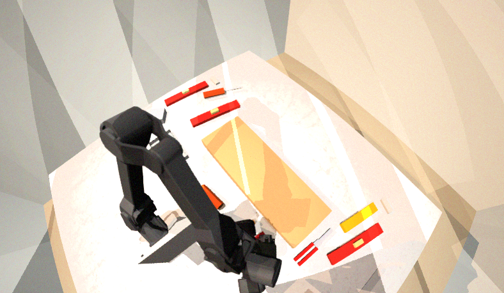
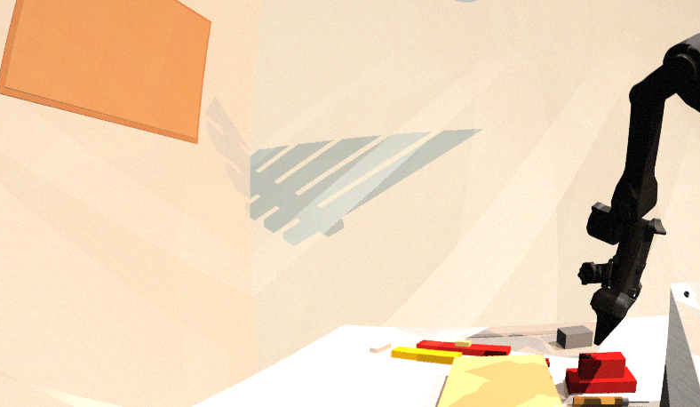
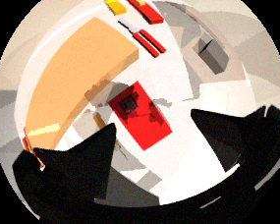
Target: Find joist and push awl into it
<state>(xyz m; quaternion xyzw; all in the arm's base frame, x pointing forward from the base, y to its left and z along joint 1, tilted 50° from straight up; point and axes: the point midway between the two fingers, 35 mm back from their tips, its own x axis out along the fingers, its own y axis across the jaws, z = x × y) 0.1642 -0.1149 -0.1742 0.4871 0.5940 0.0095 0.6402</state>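
Right now my gripper tip is 20 mm short of the red stud finder, 10 mm to the right of it and 40 mm above it. Round my gripper tip: yellow block: 340 mm ahead, 180 mm to the right, 80 mm below; awl: 100 mm to the left, 80 mm below.
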